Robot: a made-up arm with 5 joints. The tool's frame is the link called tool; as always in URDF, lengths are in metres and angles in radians. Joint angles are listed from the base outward. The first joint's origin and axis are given. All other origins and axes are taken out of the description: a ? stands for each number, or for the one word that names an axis. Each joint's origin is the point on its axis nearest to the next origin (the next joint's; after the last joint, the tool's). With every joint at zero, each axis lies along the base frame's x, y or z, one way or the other. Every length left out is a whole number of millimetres.
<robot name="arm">
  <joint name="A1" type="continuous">
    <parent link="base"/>
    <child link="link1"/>
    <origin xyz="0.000 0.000 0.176" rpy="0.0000 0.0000 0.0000"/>
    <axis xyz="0 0 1"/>
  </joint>
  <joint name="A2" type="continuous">
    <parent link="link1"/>
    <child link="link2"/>
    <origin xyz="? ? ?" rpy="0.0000 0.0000 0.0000"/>
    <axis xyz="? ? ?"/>
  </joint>
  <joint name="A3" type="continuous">
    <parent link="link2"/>
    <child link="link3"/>
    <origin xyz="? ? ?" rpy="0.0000 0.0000 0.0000"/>
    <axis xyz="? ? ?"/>
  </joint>
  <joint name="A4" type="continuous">
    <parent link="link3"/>
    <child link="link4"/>
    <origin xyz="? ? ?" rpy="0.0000 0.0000 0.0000"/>
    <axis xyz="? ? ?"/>
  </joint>
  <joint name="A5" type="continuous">
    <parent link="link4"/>
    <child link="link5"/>
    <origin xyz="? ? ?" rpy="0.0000 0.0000 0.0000"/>
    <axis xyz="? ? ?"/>
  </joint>
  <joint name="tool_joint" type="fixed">
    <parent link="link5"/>
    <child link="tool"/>
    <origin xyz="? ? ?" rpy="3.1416 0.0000 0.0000"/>
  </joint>
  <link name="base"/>
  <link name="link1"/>
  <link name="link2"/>
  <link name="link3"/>
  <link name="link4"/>
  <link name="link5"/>
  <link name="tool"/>
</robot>
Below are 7 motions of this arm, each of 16 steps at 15 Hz.
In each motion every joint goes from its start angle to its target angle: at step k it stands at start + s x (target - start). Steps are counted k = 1, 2, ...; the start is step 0. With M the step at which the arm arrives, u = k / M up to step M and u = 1 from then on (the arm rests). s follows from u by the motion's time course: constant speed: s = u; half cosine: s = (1 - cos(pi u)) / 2; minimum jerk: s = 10 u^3 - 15 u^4 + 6 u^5.
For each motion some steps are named. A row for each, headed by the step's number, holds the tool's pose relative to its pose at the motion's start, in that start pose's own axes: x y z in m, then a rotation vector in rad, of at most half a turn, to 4 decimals.
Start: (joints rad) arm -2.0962 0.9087 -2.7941 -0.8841 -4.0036
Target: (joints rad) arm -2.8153 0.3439 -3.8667 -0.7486 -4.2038
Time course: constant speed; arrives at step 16
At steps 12, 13, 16:
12: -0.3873 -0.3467 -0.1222 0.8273 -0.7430 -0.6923
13: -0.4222 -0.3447 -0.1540 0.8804 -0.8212 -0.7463
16: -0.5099 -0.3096 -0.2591 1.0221 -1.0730 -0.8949

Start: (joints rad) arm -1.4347 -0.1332 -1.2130 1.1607 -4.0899
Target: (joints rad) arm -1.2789 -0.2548 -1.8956 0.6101 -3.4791
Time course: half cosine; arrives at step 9
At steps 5, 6, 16:
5: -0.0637 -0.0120 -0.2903 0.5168 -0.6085 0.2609
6: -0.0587 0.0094 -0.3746 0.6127 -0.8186 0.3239
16: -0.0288 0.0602 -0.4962 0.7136 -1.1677 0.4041

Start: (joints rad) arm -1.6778 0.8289 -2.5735 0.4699 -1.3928
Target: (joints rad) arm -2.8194 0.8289 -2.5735 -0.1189 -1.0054
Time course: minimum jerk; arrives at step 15
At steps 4, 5, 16:
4: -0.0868 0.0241 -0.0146 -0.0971 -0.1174 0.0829
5: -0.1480 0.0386 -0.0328 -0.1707 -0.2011 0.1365
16: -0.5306 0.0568 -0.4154 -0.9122 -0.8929 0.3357

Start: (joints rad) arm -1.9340 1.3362 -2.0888 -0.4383 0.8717
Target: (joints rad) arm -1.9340 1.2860 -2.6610 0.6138 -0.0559
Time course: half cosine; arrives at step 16
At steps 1, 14, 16:
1: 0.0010 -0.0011 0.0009 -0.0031 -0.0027 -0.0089
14: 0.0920 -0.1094 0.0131 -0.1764 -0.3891 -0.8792
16: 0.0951 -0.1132 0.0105 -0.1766 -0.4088 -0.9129

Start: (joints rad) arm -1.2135 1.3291 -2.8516 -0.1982 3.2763
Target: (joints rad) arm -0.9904 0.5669 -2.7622 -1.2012 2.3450
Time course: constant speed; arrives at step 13
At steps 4, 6, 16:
4: -0.1655 0.0602 -0.0870 -0.0595 -0.5174 -0.2525
6: -0.2317 0.0807 -0.1487 -0.0287 -0.7818 -0.3539
16: -0.3572 0.0952 -0.4007 0.4159 -1.6415 -0.4923

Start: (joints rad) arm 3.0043 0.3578 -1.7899 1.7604 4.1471
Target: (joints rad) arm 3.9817 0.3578 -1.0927 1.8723 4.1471
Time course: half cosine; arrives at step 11
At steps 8, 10, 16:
8: 0.3111 -0.0293 0.2690 0.8052 -0.0894 -0.6489
10: 0.3383 -0.0734 0.3105 0.9649 -0.1584 -0.7349
16: 0.3409 -0.0797 0.3156 0.9861 -0.1689 -0.7453

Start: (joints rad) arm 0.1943 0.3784 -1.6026 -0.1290 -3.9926
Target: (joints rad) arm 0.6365 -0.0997 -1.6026 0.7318 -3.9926
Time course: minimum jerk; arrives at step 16
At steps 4, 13, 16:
4: -0.0301 0.0079 -0.0070 -0.0591 -0.0073 -0.0108
13: -0.2219 0.0769 -0.1473 -0.5265 -0.0566 -0.1645
16: -0.2290 0.0803 -0.1590 -0.5521 -0.0588 -0.1769

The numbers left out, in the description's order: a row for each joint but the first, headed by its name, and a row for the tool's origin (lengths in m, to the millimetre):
A2: xyz 0.000 0.000 0.000, axis 0 1 0
A3: xyz 0.035 0.000 0.185, axis 0 1 0
A4: xyz 0.076 0.000 -0.337, axis 0 1 0
A5: xyz 0.115 0.000 -0.146, axis 0 0 -1
tool: xyz 0.000 0.000 0.000

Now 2 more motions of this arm.
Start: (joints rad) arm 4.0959 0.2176 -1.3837 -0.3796 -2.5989
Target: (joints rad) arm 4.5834 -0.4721 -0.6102 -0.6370 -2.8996
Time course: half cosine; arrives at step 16
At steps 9, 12, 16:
9: 0.0611 0.1212 -0.1116 -0.3074 0.0349 -0.1704
12: 0.0861 0.1513 -0.1689 -0.4406 0.0339 -0.2321
16: 0.1000 0.1627 -0.2025 -0.5167 0.0291 -0.2639

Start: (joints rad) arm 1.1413 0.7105 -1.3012 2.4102 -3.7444
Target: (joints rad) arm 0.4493 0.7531 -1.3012 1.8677 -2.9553
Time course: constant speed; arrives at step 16
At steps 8, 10, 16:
8: 0.0109 -0.0952 -0.0182 -0.2198 -0.3650 0.3458
10: 0.0146 -0.1203 -0.0189 -0.3005 -0.4427 0.4414
16: 0.0275 -0.1977 -0.0095 -0.5995 -0.6292 0.7412

